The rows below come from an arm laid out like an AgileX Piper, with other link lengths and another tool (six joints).
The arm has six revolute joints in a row. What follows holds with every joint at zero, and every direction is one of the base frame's.
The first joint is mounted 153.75 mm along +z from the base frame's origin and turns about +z.
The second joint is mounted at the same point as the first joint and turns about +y.
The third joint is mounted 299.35 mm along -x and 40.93 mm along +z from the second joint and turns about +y.
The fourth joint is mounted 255.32 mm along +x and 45.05 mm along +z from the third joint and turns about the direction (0.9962, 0, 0.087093).
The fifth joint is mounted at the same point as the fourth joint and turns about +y.
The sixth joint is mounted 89.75 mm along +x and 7.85 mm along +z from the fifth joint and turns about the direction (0.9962, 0, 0.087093).
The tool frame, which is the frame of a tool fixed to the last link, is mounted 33.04 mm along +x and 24 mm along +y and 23.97 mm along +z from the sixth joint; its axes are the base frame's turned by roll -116.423, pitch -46.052 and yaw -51.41 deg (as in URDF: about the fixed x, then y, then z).
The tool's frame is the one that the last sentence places.
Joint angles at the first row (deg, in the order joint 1, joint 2, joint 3, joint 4, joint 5, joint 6):
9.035, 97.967, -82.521, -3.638, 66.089, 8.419
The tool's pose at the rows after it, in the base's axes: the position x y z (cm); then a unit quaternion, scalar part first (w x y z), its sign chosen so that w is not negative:
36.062 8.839 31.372 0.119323 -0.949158 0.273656 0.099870
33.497 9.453 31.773 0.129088 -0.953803 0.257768 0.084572
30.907 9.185 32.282 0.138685 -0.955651 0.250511 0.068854
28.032 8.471 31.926 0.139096 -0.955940 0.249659 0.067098
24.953 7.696 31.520 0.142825 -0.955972 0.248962 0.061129
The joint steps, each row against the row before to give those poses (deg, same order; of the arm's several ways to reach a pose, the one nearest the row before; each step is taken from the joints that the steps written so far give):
2.672, -5.704, 5.600, -0.347, -3.611, 0.739
1.837, -5.297, 5.783, 0.000, -2.801, 0.502
0.597, -5.704, 5.375, 0.000, -1.879, 0.217
0.032, -5.670, 6.077, -0.073, -0.619, 0.019
-0.002, -6.422, 6.262, 0.001, -0.644, 0.097

